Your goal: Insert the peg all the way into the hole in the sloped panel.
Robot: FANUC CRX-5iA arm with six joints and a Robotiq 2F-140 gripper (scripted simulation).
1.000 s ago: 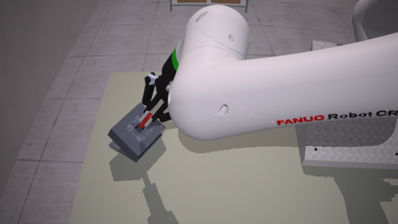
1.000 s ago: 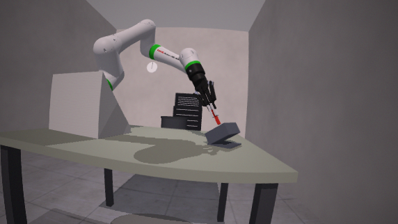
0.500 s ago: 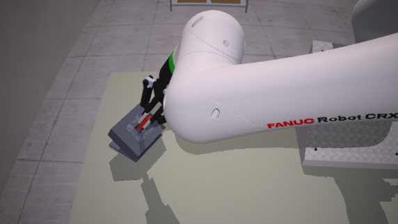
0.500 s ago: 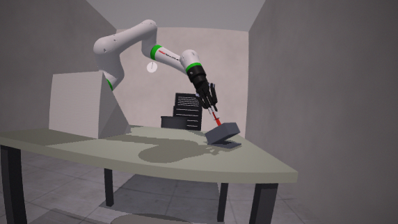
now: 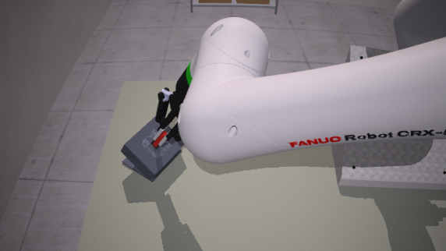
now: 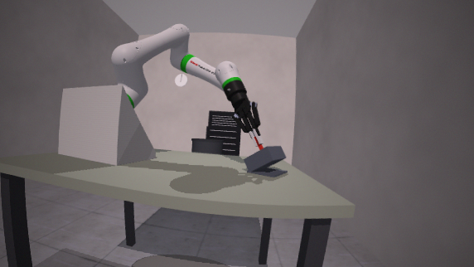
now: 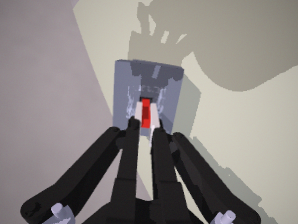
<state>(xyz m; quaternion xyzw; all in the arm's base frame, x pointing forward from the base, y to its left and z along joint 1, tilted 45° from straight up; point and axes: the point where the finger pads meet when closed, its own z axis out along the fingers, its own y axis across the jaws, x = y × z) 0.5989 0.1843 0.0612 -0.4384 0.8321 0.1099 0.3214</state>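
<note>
The flat grey base lies 6 cm ahead of my hand, 3 cm to the right of it and 13 cm below it. Also, from my hand: red peg 2 cm ahead, 1 cm to the right, 3 cm below.
</note>
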